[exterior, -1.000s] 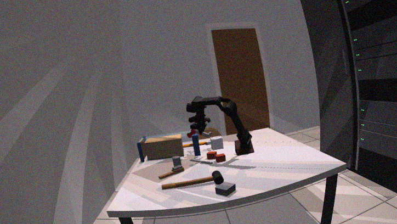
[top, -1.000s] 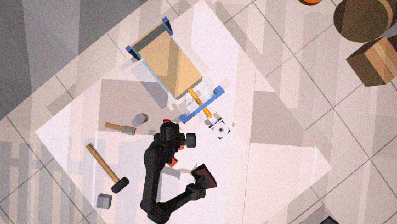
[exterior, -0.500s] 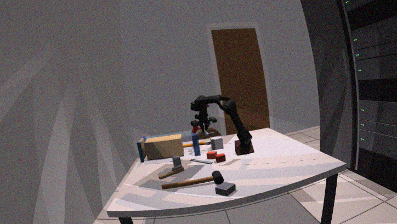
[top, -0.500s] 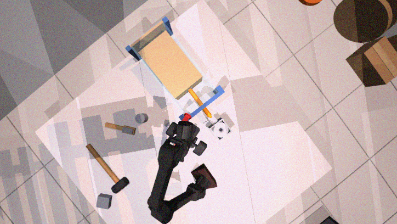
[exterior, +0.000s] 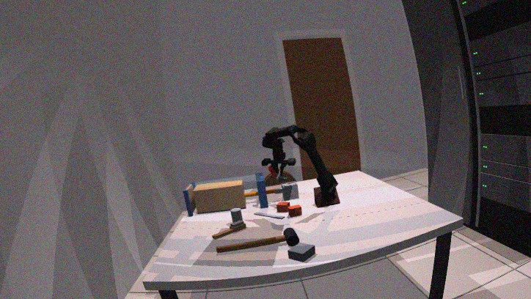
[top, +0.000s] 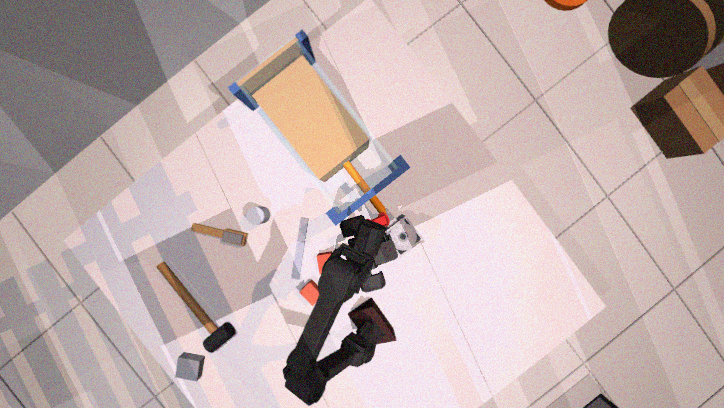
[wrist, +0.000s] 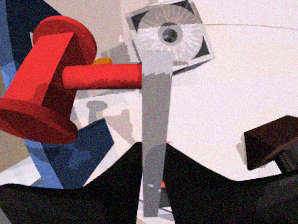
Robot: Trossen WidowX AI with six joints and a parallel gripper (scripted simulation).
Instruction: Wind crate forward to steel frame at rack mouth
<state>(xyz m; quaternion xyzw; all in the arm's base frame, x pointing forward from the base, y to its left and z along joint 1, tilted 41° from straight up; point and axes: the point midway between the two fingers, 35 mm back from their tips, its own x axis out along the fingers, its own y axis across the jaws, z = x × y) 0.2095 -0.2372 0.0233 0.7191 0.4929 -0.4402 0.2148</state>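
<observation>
Now: the grey crank bar 10 mm to the right of my gripper tip and 10 mm above it. From my gripper tip the other things lie so: grey winch (130 mm below, 100 mm to the right, 80 mm behind); then red knob (60 mm to the right, 30 mm above, 20 mm ahead); then blue steel frame (100 mm to the right, 90 mm ahead, 60 mm below).
</observation>
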